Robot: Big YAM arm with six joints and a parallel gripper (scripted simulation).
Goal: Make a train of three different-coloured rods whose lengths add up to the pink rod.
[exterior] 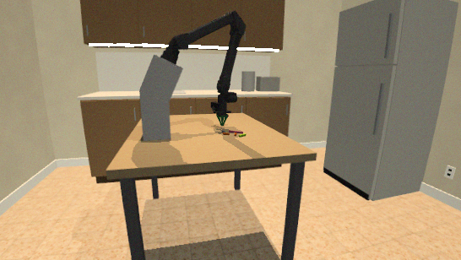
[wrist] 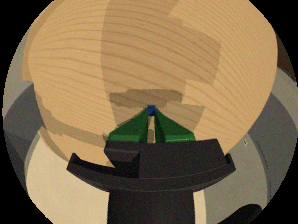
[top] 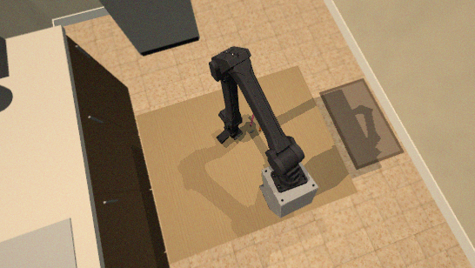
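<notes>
My gripper is now right at the blue rod. Also, from my hand: lime rod (230 mm to the right, 70 mm ahead, 20 mm below); then grey rod (120 mm to the right, 20 mm below, 20 mm behind); then pink rod (150 mm to the right, 50 mm ahead, 20 mm below).
</notes>
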